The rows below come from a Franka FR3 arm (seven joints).
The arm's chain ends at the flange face. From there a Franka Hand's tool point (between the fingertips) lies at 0.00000 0.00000 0.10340 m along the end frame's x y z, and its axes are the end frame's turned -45 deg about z.
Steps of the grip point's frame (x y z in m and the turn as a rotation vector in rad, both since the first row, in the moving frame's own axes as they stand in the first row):
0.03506 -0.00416 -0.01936 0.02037 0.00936 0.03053
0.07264 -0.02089 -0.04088 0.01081 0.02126 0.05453
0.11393 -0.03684 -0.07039 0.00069 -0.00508 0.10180
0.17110 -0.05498 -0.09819 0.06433 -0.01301 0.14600
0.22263 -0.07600 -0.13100 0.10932 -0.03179 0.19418
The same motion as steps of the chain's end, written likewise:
0.02262 -0.02555 -0.01933 0.02102 -0.00779 0.03053
0.03577 -0.06381 -0.04085 0.02268 0.00739 0.05453
0.05495 -0.10691 -0.07039 -0.00310 -0.00408 0.10180
0.08747 -0.15571 -0.09797 0.03629 -0.05469 0.14600
0.11337 -0.20454 -0.13033 0.05482 -0.09978 0.19418

